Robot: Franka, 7 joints.
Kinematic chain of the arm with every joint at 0, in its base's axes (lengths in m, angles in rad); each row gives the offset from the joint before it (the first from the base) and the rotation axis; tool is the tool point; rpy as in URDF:
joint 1: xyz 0 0 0.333 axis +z
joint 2: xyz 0 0 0 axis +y
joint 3: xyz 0 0 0.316 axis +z
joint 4: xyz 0.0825 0 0 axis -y
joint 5: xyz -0.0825 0 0.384 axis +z
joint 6: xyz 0 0 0 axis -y
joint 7: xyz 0.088 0 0 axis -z
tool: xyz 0 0 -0.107 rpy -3.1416 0 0
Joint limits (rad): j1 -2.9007..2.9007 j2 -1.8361..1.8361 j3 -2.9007..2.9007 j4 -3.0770..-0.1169 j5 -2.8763..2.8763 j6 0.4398..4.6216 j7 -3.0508..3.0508
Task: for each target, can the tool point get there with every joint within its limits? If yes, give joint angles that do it. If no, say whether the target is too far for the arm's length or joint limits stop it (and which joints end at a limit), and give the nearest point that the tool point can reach.
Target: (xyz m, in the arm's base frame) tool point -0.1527 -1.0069 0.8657
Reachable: no: too far | nearest point -0.1140 -0.7516 0.7306 | short by 0.291 m
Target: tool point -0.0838 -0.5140 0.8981
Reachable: yes | joints -0.6394 0.3944 -1.7385 -1.2800 2.4395 1.3186 0.7014
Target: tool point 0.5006 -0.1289 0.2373
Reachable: yes | joints 0.6670 0.3816 -0.8843 -2.2946 -0.9660 2.3850 -0.3679
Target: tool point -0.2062 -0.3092 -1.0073
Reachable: no: too far | nearest point -0.1792 -0.2688 -0.3593 | short by 0.650 m
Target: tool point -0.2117 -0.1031 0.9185
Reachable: yes | joints -1.8101 -0.8214 -0.1574 -1.9850 -2.2779 1.3110 1.9289
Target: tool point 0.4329 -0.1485 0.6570
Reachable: yes | joints -1.7693 1.2408 2.3251 -2.2398 0.9513 3.5737 -1.4045
